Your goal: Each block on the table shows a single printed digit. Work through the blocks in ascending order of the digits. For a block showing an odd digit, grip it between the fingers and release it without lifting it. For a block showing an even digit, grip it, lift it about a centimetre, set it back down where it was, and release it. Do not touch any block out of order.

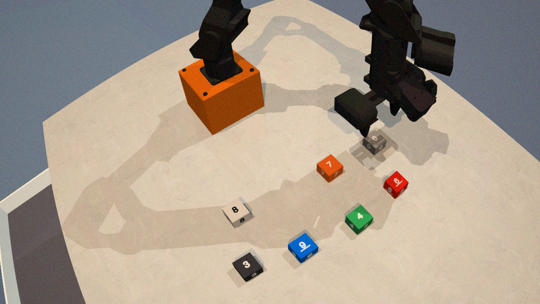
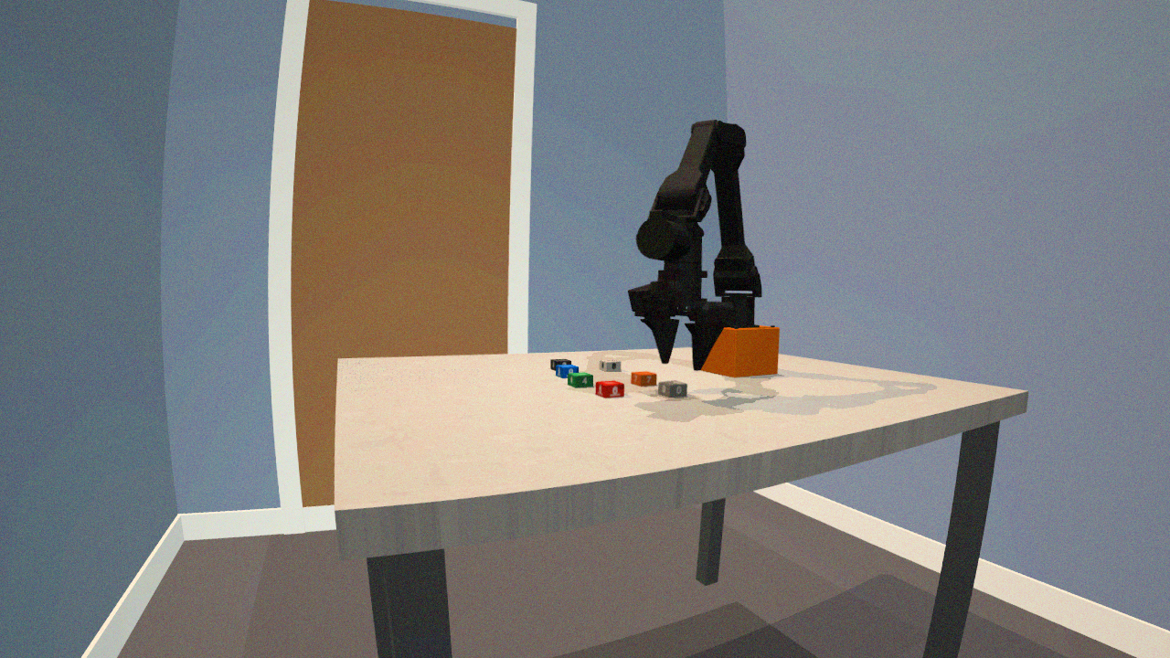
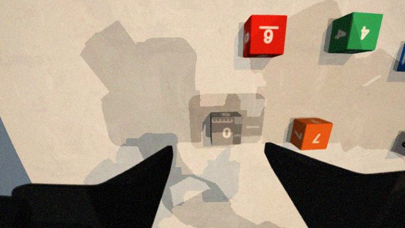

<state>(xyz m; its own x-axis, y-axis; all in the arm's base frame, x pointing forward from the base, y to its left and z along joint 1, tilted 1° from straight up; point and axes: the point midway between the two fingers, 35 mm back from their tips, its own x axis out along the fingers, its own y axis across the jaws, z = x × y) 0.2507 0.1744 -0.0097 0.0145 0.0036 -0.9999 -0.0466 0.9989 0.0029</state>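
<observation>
Now: gripper tip 10 mm short of the grey block, 10 mm to the left of it and 30 mm above it. Also, from my gripper tip: green block: 110 mm ahead, 140 mm to the right, 30 mm below; red block: 100 mm ahead, 40 mm to the right, 30 mm below; orange 7 block: 110 mm to the right, 30 mm below.
</observation>
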